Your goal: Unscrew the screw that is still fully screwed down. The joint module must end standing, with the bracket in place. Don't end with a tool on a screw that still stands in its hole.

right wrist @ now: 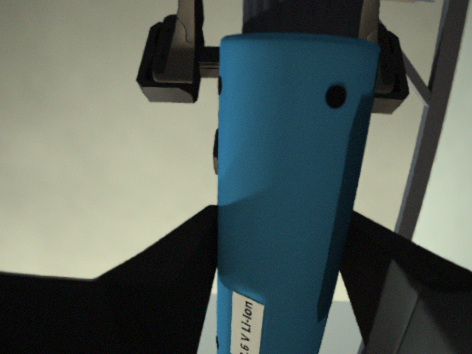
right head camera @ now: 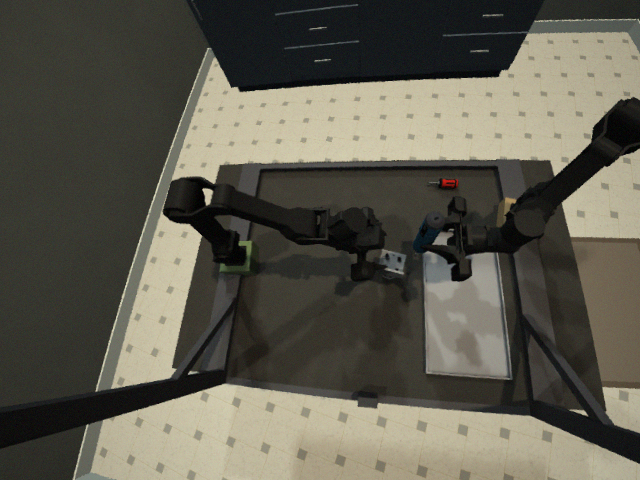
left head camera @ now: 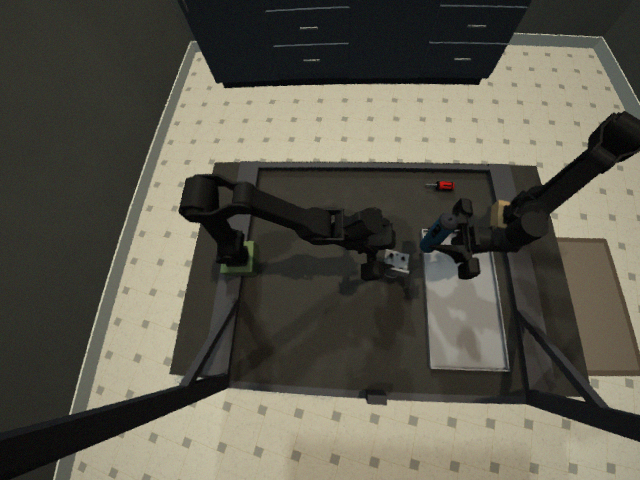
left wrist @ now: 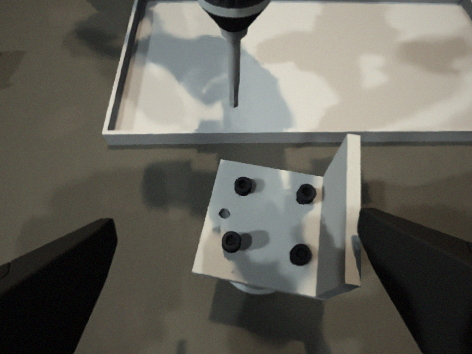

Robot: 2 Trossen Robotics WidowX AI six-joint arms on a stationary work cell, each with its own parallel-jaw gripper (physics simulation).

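Places are measured from the left arm's base along level axes (x down, y right, z back), in millimetres.
Where they show: left gripper, fingertip midpoint: [right head camera: 385, 250] [left head camera: 391, 250] [left wrist: 238, 224]; right gripper, fingertip midpoint: [right wrist: 276, 217] [right head camera: 419, 237] [left head camera: 428, 237]; left arm's base, origin of the base link: [right head camera: 235, 255] [left head camera: 237, 256].
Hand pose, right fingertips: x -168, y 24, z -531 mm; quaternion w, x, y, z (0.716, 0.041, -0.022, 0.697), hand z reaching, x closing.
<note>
Things, the pixels of their top centre, and the offset from my right fingertips. "pt": a spot on its surface instead.
- joint module, middle of its top: [left wrist: 267, 222] dx +166, dy +15, dz +49 mm
- bracket's far-left screw, middle of its top: [left wrist: 243, 183] dx +158, dy +4, dz +27 mm
- far-right screw, middle of its top: [left wrist: 307, 190] dx +152, dy +38, dz +37 mm
- near-left screw, middle of its top: [left wrist: 231, 240] dx +152, dy -6, dz +61 mm
- near-right screw, middle of its top: [left wrist: 301, 253] dx +152, dy +28, dz +71 mm
- blue electric screwdriver, surface spot: [right wrist: 285, 150] pt dx +35, dy +0, dz -34 mm
- white tray, middle of its top: [left wrist: 321, 48] [right head camera: 463, 297] [left head camera: 463, 294] dx +214, dy +110, dz -154 mm
- red screwdriver, middle of its top: [right head camera: 443, 180] [left head camera: 440, 183] dx +200, dy -270, dz -148 mm
- tan block, middle of its top: [right head camera: 521, 214] [left head camera: 513, 216] dx +183, dy -126, dz -353 mm
- green block, middle of its top: [left head camera: 237, 256] [right head camera: 235, 255] dx +168, dy -24, dz +531 mm
The joint module [left wrist: 252, 288] stands upright, mostly hidden under the pale bracket [left head camera: 397, 259] [right head camera: 393, 261] [left wrist: 270, 215]. In the left wrist view, the bracket's far-left screw [left wrist: 243, 186] has a short shadow and looks lower than the far-right screw [left wrist: 306, 193], near-left screw [left wrist: 231, 242] and near-right screw [left wrist: 300, 254]. My left gripper [left head camera: 390, 251] [right head camera: 383, 249] [left wrist: 238, 224] is open at the bracket, one finger near its upright flange. My right gripper [left head camera: 439, 235] [right head camera: 428, 235] [right wrist: 276, 217] is shut on the blue electric screwdriver [right wrist: 285, 150]. Its bit [left wrist: 234, 70] points down beyond the bracket, apart from the screws.
A white tray [left head camera: 467, 368] [right head camera: 467, 376] [left wrist: 280, 138] lies right of the module, partly below the right gripper. A red screwdriver [left head camera: 445, 185] [right head camera: 448, 183] lies near the table's far edge. A tan block [left head camera: 499, 214] is at the right, a green block [left head camera: 248, 258] at the left.
</note>
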